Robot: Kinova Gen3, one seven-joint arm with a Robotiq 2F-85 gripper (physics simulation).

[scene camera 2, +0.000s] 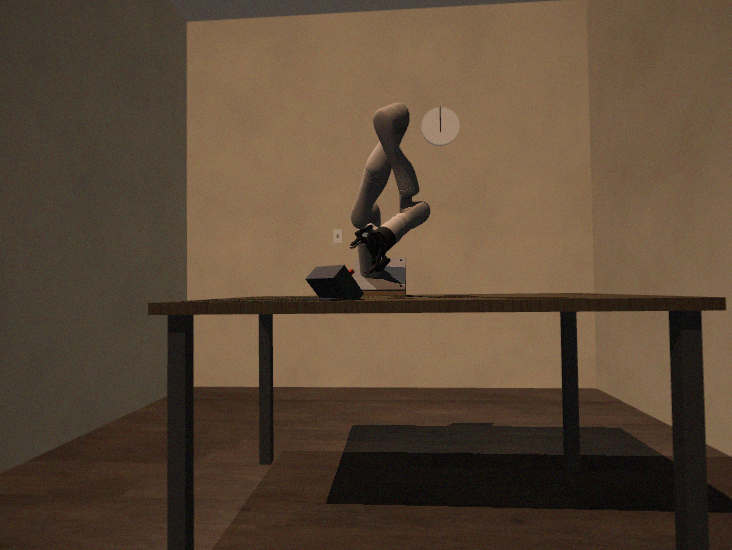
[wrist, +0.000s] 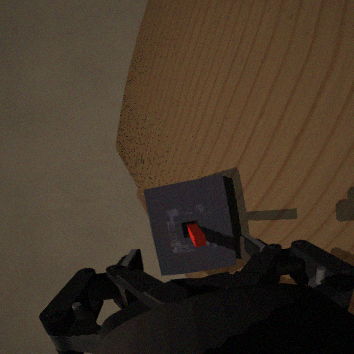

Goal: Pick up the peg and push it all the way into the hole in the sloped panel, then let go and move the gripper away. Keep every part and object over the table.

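Frame: origin at the arm's base, x ahead, y left, z up, level; millimetres.
Where they show: gripper, fingertip midpoint: (scene camera 2: 358, 260) (wrist: 191, 254).
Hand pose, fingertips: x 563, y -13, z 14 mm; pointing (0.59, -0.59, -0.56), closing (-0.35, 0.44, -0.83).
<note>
Things, the pixels of their top centre, and the offset from my fingertips.
- red peg, middle of its top: (wrist: 177, 237) (scene camera 2: 343, 269) 45 mm ahead, 42 mm right, 28 mm down
- dark grey block with the sloped panel, middle of its top: (wrist: 155, 235) (scene camera 2: 332, 265) 74 mm ahead, 71 mm right, 19 mm down
The red peg (scene camera 2: 351, 272) (wrist: 197, 235) stands in the square hole of the sloped panel, with a short length sticking out of its face. The dark grey block with the sloped panel (scene camera 2: 328, 273) (wrist: 165, 202) sits on the table. Dark space shows in the hole beside the peg in the wrist view. My gripper (scene camera 2: 364, 256) (wrist: 191, 254) is open and empty, apart from the peg. It is above and to the right of the block in the scene view. How deep the peg sits inside the block is hidden.
The wooden table (scene camera 2: 473, 303) (wrist: 240, 75) has an edge close to the block, on the left in the wrist view. The arm's base plate (scene camera 2: 384, 285) is behind and right of the block in the scene view. Shadows fall on the table right of the block in the wrist view.
</note>
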